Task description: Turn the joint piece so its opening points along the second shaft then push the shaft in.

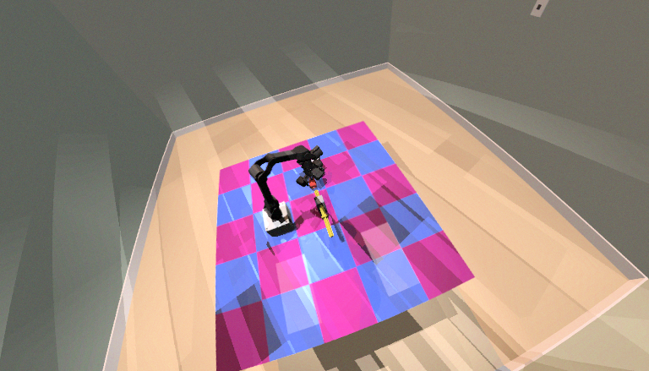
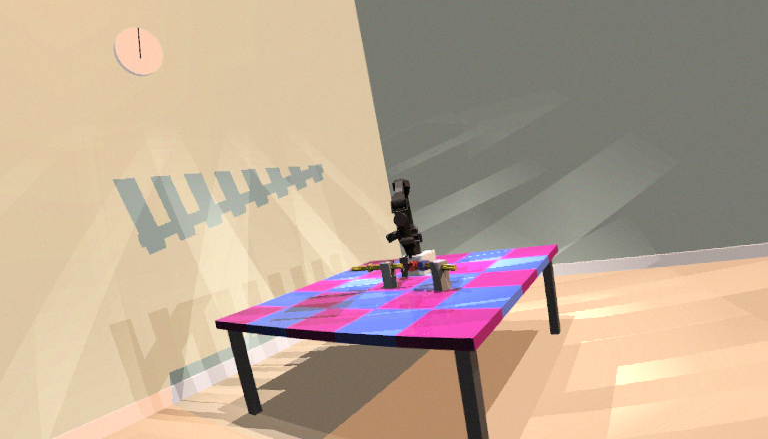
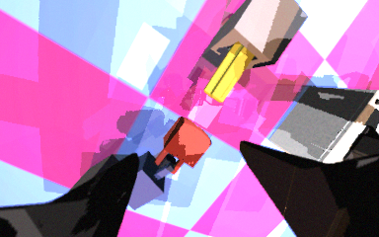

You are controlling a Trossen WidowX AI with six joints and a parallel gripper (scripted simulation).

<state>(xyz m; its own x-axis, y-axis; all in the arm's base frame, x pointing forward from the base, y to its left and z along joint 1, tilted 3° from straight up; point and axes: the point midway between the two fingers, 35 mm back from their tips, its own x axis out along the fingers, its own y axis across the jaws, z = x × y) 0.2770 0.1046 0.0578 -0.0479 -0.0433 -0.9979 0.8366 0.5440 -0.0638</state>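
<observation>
Now: gripper tip 10 mm to the right of the red-orange joint piece and 40 mm above it.
</observation>
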